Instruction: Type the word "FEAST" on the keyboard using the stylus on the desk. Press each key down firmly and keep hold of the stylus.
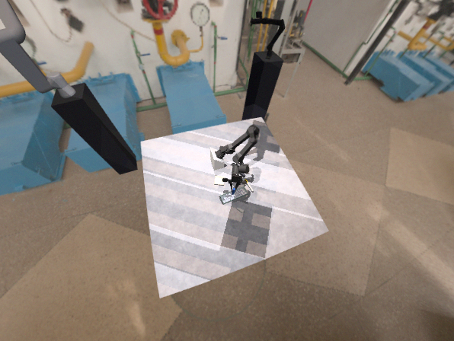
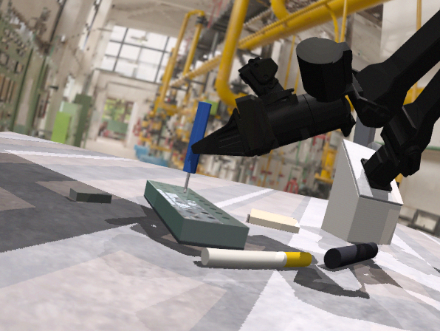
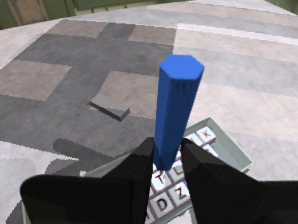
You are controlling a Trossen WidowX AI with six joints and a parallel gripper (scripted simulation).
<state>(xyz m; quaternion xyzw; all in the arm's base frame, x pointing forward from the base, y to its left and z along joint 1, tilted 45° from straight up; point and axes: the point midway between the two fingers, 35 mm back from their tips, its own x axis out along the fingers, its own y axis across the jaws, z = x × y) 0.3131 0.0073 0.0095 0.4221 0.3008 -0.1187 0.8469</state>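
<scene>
Now: the grey block 120 mm ahead of my gripper tip, 20 mm to the left of it and 80 mm below it. Also, from my gripper tip: blue stylus: 20 mm below; yellow marker: 50 mm behind, 170 mm to the left, 80 mm below; grey stylus tip: 50 mm below.
</scene>
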